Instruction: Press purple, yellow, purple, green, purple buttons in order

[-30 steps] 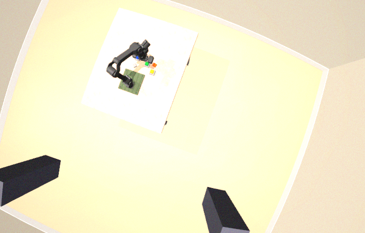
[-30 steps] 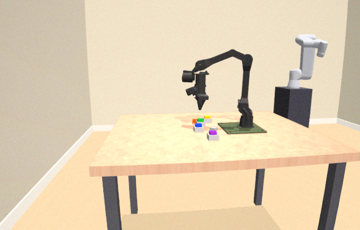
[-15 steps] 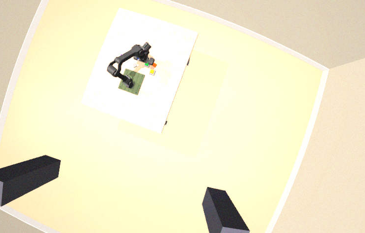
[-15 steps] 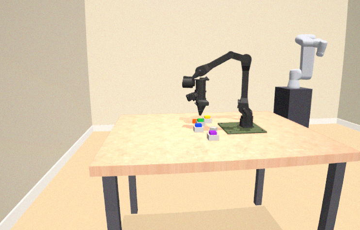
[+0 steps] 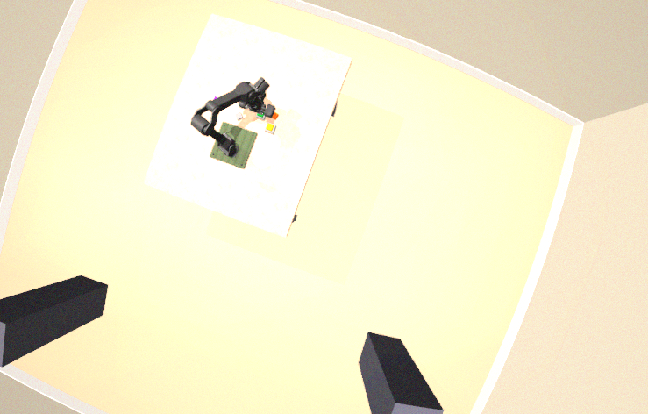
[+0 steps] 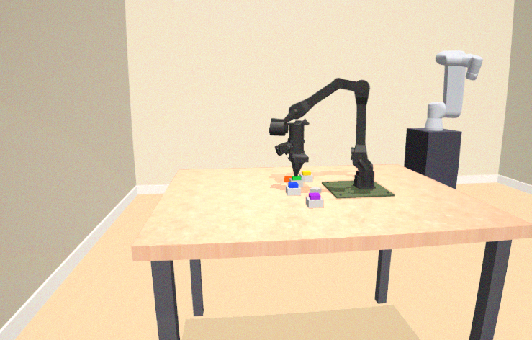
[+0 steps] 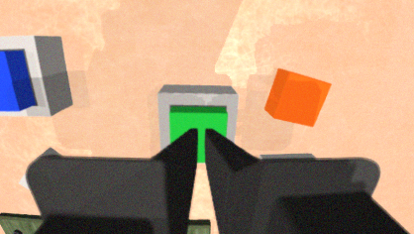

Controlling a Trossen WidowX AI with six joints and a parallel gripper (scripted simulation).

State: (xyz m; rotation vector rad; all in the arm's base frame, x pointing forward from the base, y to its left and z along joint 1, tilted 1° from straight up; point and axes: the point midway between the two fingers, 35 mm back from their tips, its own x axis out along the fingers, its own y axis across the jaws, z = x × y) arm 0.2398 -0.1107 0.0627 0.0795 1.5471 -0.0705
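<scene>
The green button lies 10 mm below my gripper tip. The rest, counted from my gripper tip: blue button 40 mm ahead, 110 mm to the left; orange block 10 mm ahead, 70 mm to the right, 30 mm below; yellow button 70 mm behind, 70 mm to the right.
</scene>
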